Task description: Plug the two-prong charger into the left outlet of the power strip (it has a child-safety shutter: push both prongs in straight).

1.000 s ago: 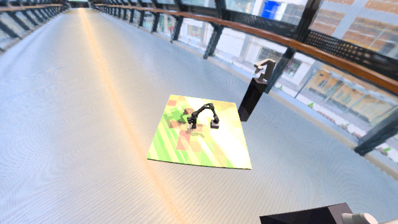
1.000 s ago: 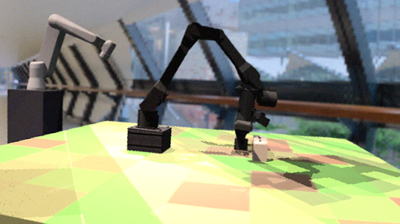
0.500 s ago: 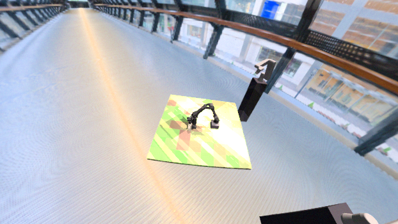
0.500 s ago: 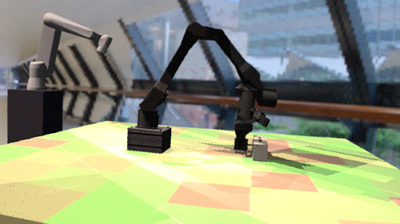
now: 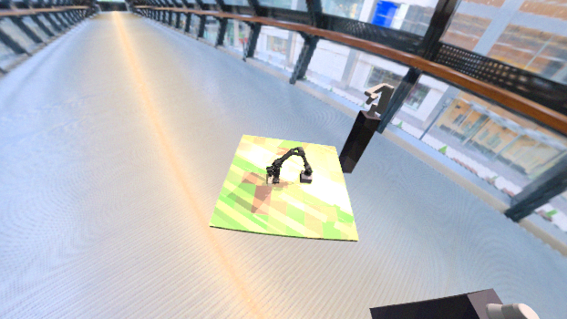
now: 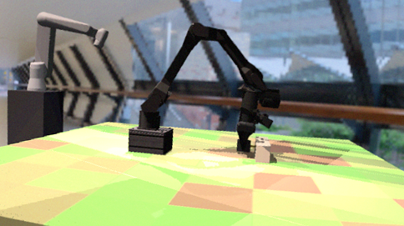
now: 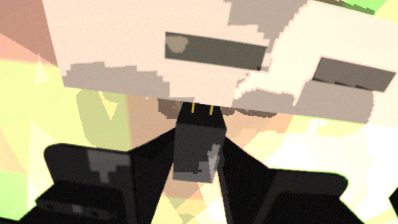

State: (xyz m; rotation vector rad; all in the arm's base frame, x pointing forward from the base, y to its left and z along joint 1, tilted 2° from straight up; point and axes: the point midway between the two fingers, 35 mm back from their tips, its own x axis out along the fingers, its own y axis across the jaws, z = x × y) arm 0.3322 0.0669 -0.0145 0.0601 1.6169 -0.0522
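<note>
Now: the grey charger 2 cm ahead of my gripper tip and 1 cm above it.
</note>
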